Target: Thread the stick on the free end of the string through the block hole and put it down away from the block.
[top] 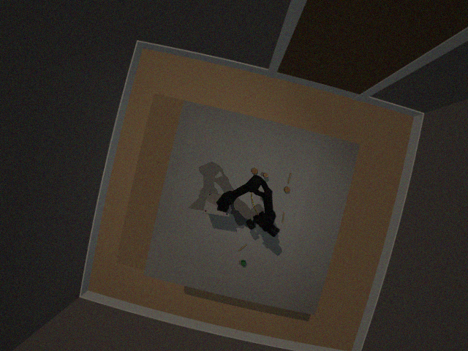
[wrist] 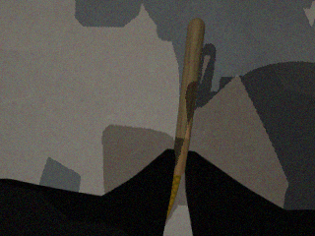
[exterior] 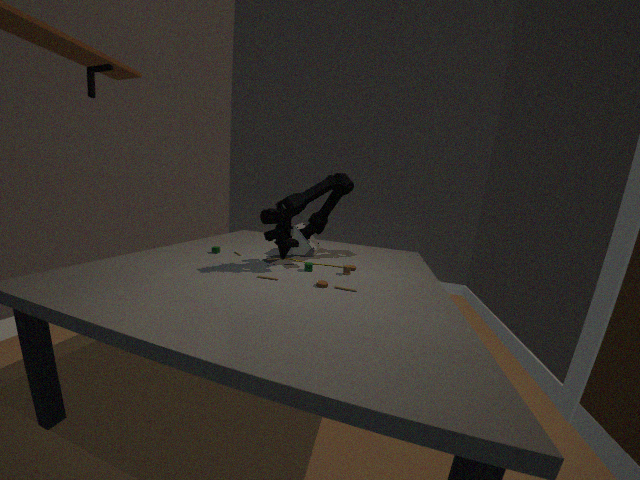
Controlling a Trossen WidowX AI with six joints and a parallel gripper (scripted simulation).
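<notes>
Now: gripper tip 12 cm to the right of the green cube, 2 cm short of it and 1 cm above it. Also, from my gripper tip: wooden disc (21 cm to the left, 16 cm ahead, 2 cm below); thin wooden stick (1 cm to the right, 1 cm ahead).
</notes>
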